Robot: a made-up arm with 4 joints.
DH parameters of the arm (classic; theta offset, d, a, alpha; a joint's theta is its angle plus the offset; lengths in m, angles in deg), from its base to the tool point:
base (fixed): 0 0.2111 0.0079 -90
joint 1: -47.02 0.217 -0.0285 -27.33
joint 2: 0 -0.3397 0.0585 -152.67
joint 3: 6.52 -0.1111 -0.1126 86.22
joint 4: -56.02 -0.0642 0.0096 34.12
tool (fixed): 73.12 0.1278 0 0
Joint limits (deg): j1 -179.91..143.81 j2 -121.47..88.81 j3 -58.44..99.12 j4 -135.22..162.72
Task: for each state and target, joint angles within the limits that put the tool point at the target. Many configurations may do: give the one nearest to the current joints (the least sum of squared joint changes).
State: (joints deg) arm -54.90 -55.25 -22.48 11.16
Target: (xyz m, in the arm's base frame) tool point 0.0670 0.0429 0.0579
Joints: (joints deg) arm -88.59 -46.80 -22.09 18.55
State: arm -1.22 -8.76 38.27 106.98
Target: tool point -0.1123 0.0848 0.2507
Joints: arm -33.05 -40.72 52.10 103.20
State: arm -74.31 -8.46 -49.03 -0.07
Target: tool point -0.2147 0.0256 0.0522
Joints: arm -39.79 -17.88 -49.19 -25.63
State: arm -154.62 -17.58 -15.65 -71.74
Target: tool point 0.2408 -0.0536 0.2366
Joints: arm -179.91 -42.21 -46.32 -68.40
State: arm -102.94 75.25 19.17 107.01
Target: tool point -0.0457 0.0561 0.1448
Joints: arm -93.04 68.91 -1.11 101.27
